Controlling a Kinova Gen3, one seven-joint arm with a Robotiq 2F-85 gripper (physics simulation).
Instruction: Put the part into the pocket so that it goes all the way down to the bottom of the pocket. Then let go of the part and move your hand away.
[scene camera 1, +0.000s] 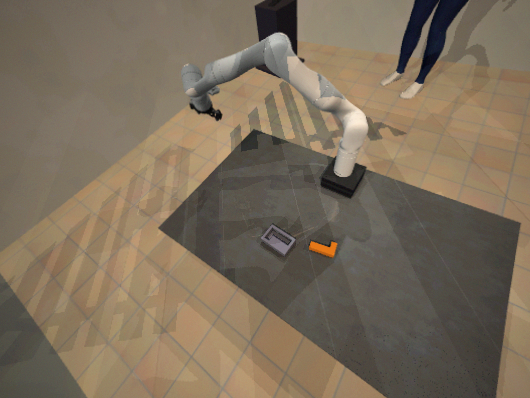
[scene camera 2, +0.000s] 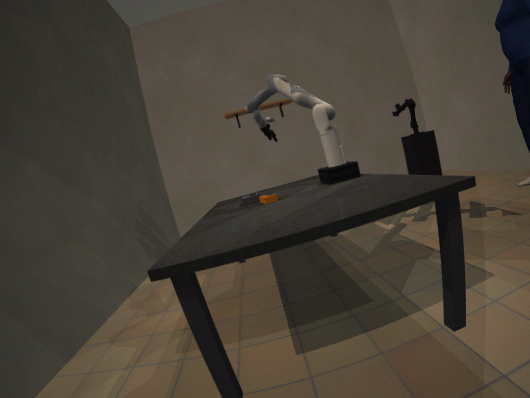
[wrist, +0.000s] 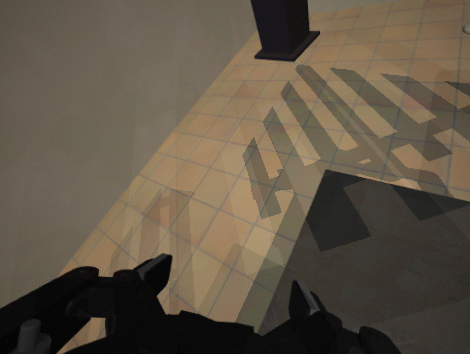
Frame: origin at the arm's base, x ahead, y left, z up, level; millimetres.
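Seen in the pictures: gripper, fingertip midpoint: (scene camera 1: 208, 115) (scene camera 2: 273, 140) (wrist: 229, 281); arm's base, link origin: (scene camera 1: 342, 170) (scene camera 2: 336, 165).
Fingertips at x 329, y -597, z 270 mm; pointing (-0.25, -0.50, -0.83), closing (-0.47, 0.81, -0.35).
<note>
Pixels of each thing's middle, then the offset from my fingertips to it. Level surfaces: height alone.
- orange L-shaped block, body centre: (scene camera 2: 268, 198) (scene camera 1: 322, 246) dz -334, dx +46, dy +765 mm
- dark table, surface height: dz -349 mm
- grey-purple box, body centre: (scene camera 1: 278, 240) (scene camera 2: 251, 198) dz -331, dx +162, dy +595 mm
The part, an orange L-shaped block (scene camera 1: 324, 249) (scene camera 2: 268, 199), lies flat on the dark table (scene camera 1: 400, 280) (scene camera 2: 310, 215). The pocket is the hollow in a grey-purple box (scene camera 1: 284, 246) (scene camera 2: 249, 199), which stands beside the part, to its left in scene camera 1; a small gap separates them. The pocket's inside is dark and holds no orange part. My gripper (scene camera 1: 206, 114) (scene camera 2: 272, 135) (wrist: 229, 281) is open and empty, high up and well away from both, past the table's far left corner in scene camera 1. Part and box do not show in the wrist view.
The arm's black base (scene camera 1: 342, 179) (scene camera 2: 340, 172) stands at the table's back edge. A dark pedestal (scene camera 1: 280, 25) (scene camera 2: 421, 152) (wrist: 282, 27) stands on the floor behind. An orange shelf board (scene camera 2: 275, 105) is on the wall. A person (scene camera 1: 432, 37) (scene camera 2: 520, 45) stands behind the table.
</note>
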